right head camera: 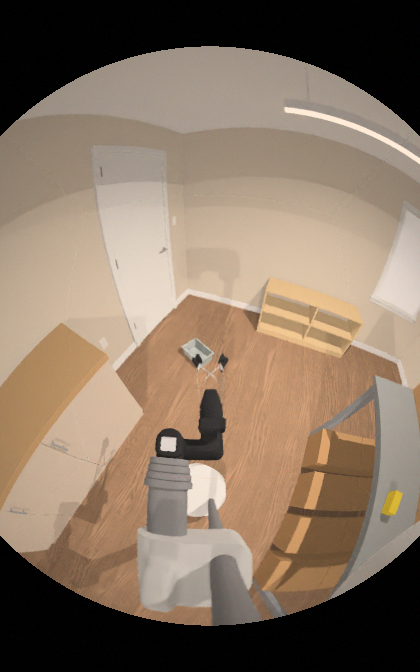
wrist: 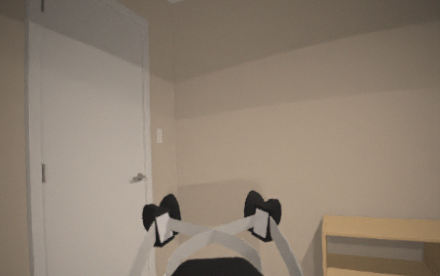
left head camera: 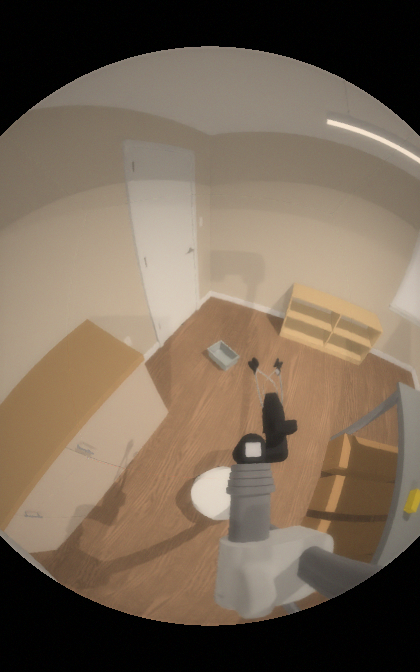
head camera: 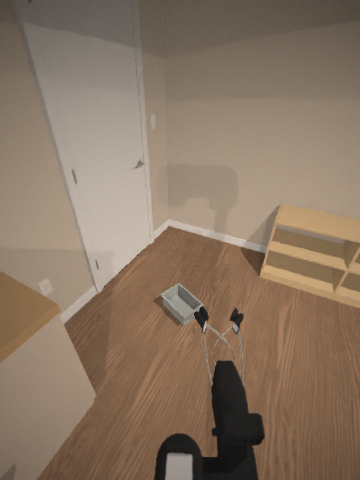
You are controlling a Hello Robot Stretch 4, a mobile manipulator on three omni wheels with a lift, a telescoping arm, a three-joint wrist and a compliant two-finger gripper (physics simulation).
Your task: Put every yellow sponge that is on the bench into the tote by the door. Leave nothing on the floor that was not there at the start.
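Observation:
A grey tote (head camera: 180, 303) (left head camera: 223, 355) (right head camera: 197, 352) stands on the floor near the white door (head camera: 95, 150) (left head camera: 162, 240) (right head camera: 132, 245) (wrist: 92, 150); no sponge shows in it. My gripper (head camera: 219, 319) (left head camera: 266, 365) (right head camera: 210, 361) (wrist: 212, 208) is open, its fingertips wide apart with nothing between them. It hangs above the floor; in the head view it appears just right of the tote. A yellow sponge (left head camera: 413, 501) (right head camera: 392, 503) lies on the grey bench top (right head camera: 396, 440) at the right. The tote and sponge do not show in the wrist view.
A low wooden shelf unit (head camera: 312, 221) (left head camera: 337, 305) (right head camera: 314, 297) (wrist: 380, 228) stands against the far wall. A cabinet with a wooden top (head camera: 22, 320) (left head camera: 75, 380) (right head camera: 50, 380) is at the left. Open brown boxes (left head camera: 367, 452) (right head camera: 347, 452) stand under the bench. A white round base (left head camera: 210, 494) (right head camera: 207, 490) is below the arm.

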